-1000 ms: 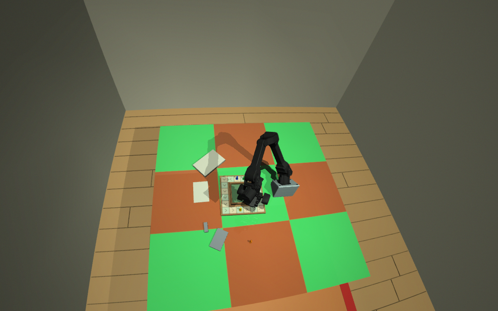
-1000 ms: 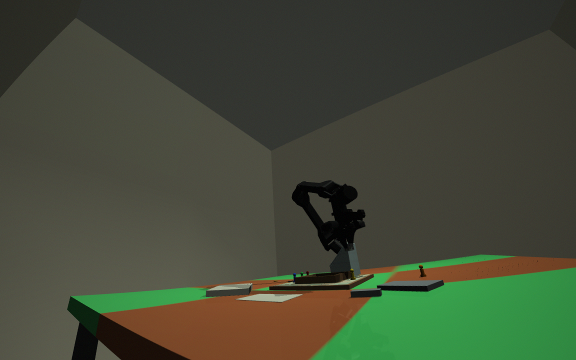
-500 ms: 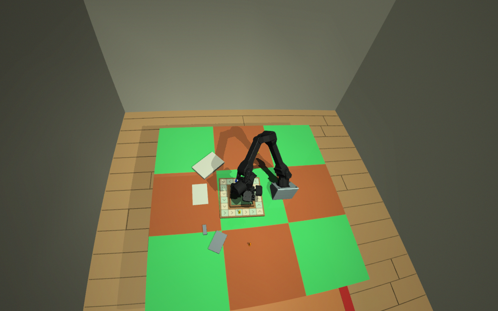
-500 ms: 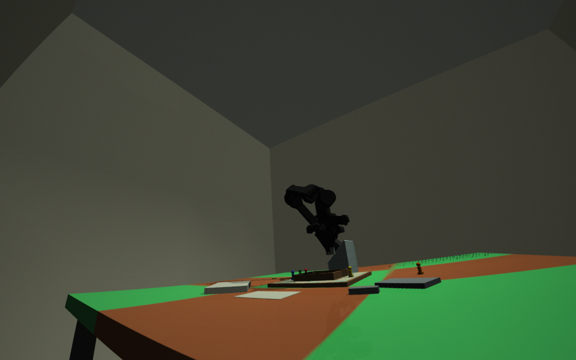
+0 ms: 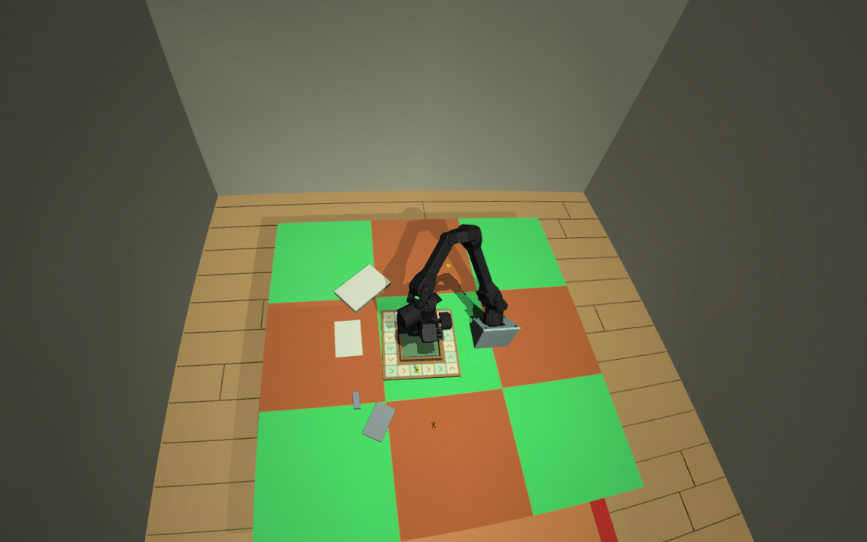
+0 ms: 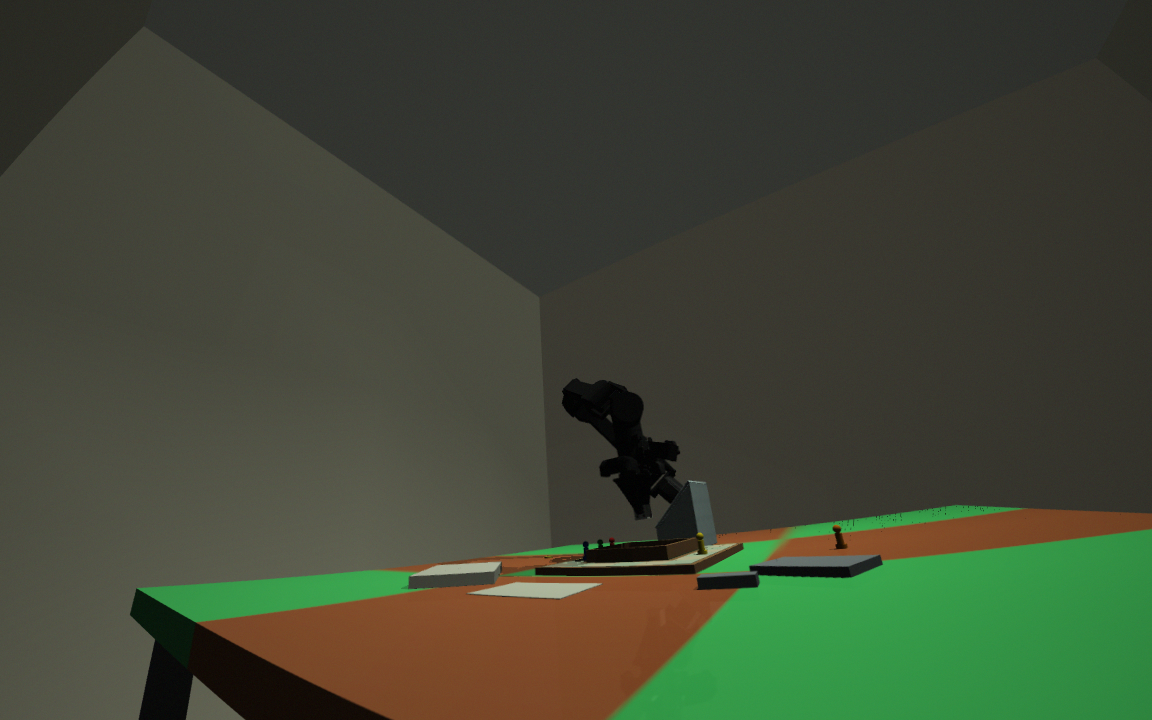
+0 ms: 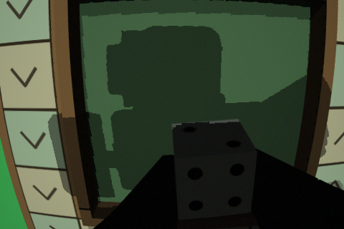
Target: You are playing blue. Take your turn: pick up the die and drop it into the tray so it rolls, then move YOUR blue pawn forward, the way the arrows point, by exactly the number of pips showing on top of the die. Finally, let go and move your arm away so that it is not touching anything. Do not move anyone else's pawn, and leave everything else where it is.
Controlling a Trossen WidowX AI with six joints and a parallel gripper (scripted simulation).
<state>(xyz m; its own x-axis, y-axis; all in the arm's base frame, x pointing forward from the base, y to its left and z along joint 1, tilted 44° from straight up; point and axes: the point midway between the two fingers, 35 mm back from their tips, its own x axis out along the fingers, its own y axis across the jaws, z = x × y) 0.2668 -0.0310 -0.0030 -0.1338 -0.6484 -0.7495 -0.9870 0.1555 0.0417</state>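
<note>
Right now the blue pawn is 12 cm to the right of my gripper tip, 6 cm below it and 1 cm ahead of it. The rest, counted from my gripper tip: die (right at my gripper tip); yellow pawn (11 cm to the left, 6 cm below, 4 cm ahead); green-floored tray (8 cm below).
</note>
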